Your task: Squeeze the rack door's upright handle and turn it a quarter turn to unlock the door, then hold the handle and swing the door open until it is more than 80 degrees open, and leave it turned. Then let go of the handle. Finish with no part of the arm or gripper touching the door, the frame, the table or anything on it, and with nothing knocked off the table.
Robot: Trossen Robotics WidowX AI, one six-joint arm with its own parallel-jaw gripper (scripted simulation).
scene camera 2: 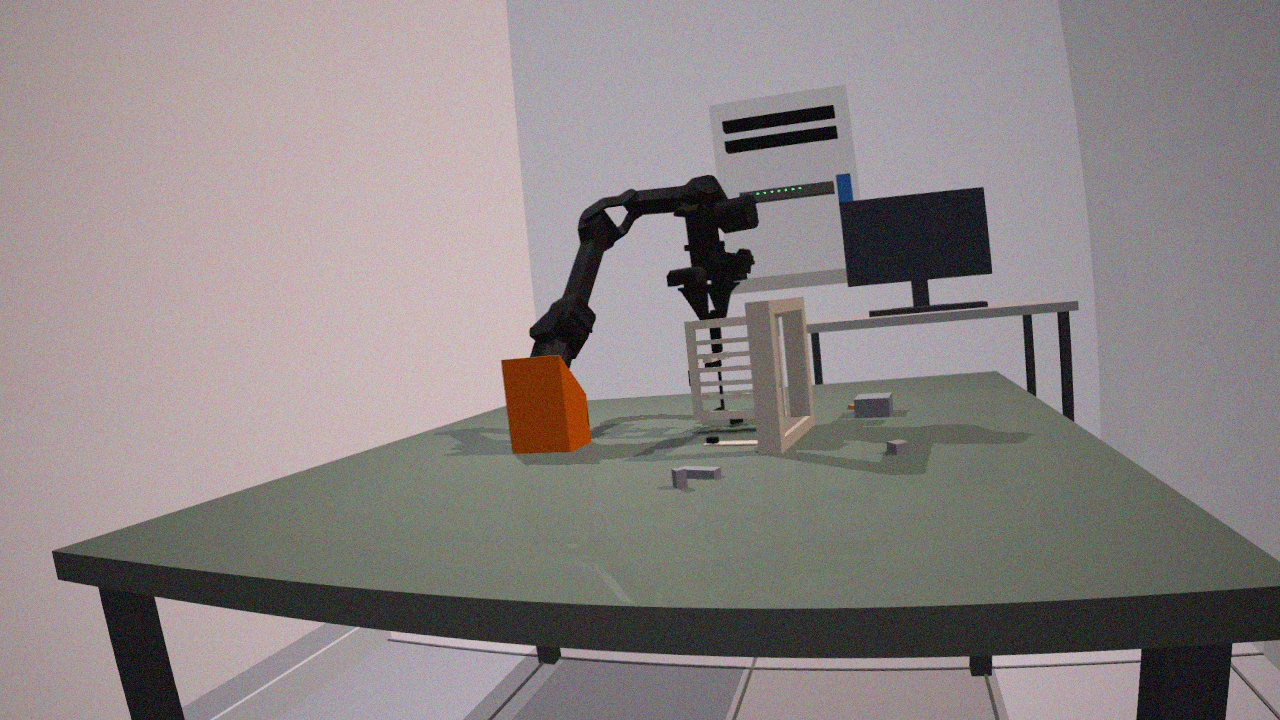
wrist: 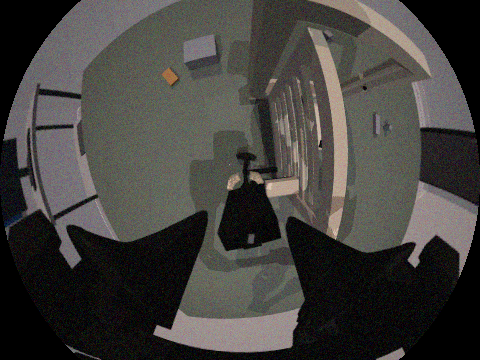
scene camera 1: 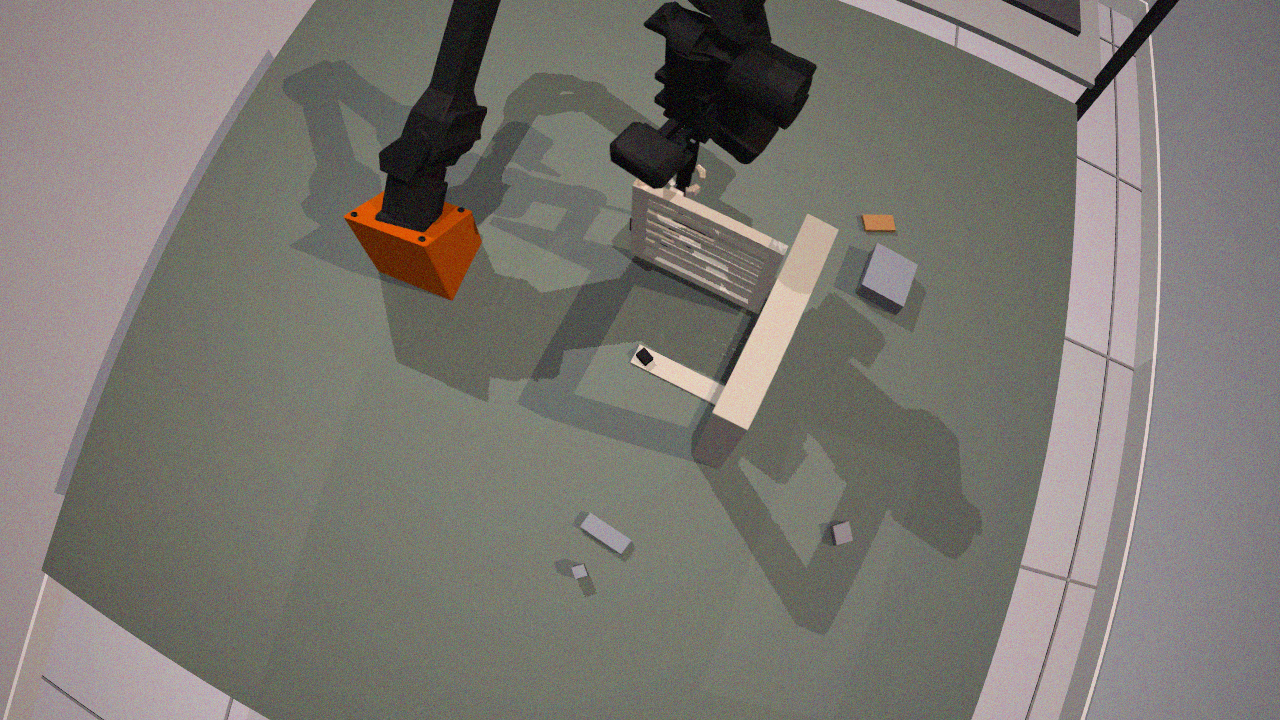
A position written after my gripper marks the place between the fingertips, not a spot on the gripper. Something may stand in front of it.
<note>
My gripper (scene camera 1: pixel 688 150) is open and holds nothing. I also see a slatted rack door (scene camera 1: pixel 753 243) and a grey block (scene camera 2: pixel 874 404).
My gripper is seen too in scene camera 2 (scene camera 2: pixel 714 323) and in the wrist view (wrist: pixel 248 220). The slatted rack door is seen too in the wrist view (wrist: pixel 287 116). The grey block also shows in the wrist view (wrist: pixel 197 52).
</note>
